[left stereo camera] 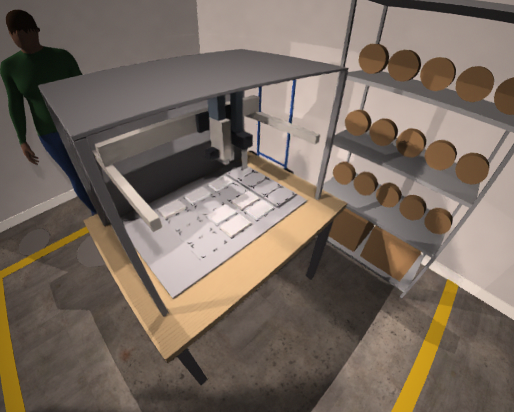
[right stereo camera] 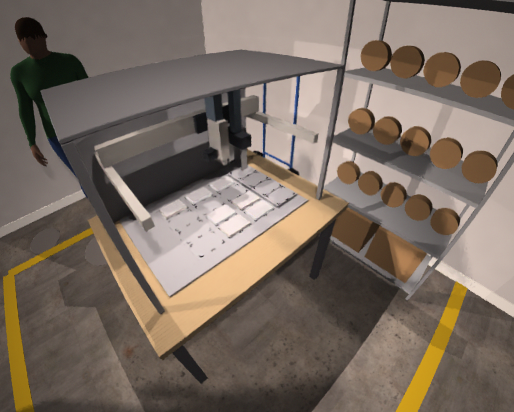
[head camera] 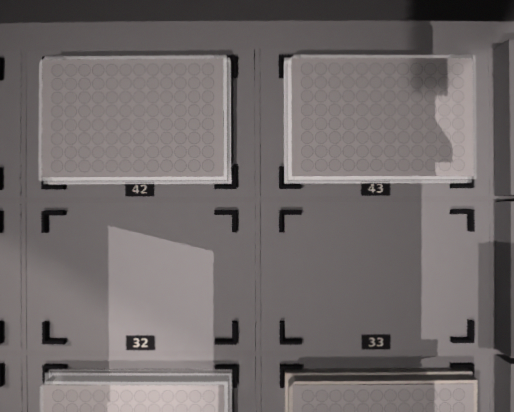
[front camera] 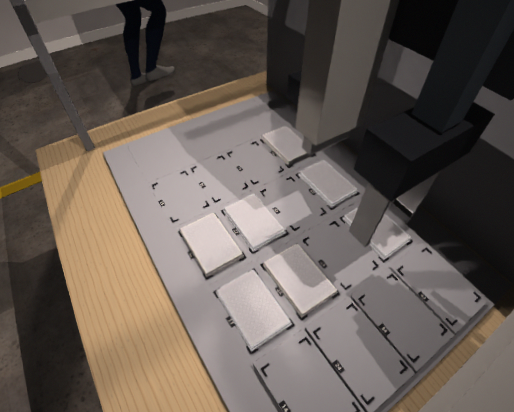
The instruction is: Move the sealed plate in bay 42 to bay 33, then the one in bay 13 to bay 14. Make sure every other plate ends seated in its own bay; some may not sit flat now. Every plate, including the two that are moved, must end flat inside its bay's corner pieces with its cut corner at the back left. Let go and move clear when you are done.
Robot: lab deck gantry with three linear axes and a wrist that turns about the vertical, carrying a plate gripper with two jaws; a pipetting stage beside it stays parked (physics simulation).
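Seen in the pictures: gripper, fingertip midpoint: (left stereo camera: 237,165) (right stereo camera: 237,165) (front camera: 381,222); robot's base, link origin: (left stereo camera: 203,257) (right stereo camera: 201,256) (front camera: 153,185).
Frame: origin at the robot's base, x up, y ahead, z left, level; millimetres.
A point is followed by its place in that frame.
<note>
The plate in bay 42 (front camera: 328,182) {x 14, y 235, z 360 mm} (head camera: 135,120) {x 14, y 230, z 362 mm} lies within its corner pieces and looks flat. Bay 33 (front camera: 335,250) {x 0, y 382, z 254 mm} (head camera: 350,275) {x 0, y 374, z 257 mm} holds no plate. The plate in bay 13 (front camera: 252,310) {x 14, y 400, z 38 mm} lies in its bay, and bay 14 (front camera: 300,380) {x 15, y 538, z 40 mm} beside it holds none. My gripper (front camera: 386,227) {x 160, y 439, z 260 mm} (left stereo camera: 244,161) {x 160, y 439, z 260 mm} (right stereo camera: 244,161) {x 160, y 439, z 260 mm} hangs above the deck near bay 43. It looks open and holds no plate; its far jaw is mostly hidden in the front view. Cut corners are too small to read surely.
Other plates lie in bay 43 (head camera: 370,125) {x 14, y 384, z 358 mm}, bay 23 (front camera: 300,277) {x 14, y 395, z 149 mm} (head camera: 385,397) {x 14, y 393, z 180 mm}, bay 22 (front camera: 254,220) {x 14, y 234, z 148 mm} (head camera: 135,397) {x 14, y 229, z 181 mm}, bay 12 (front camera: 211,243) {x 15, y 235, z 42 mm} and bay 41 (front camera: 285,144) {x 16, y 65, z 355 mm}. Plate 22 shows a taller back strip than 23; a slight tilt is unclear. The pipetting stage (front camera: 335,75) stands beside my gripper.
</note>
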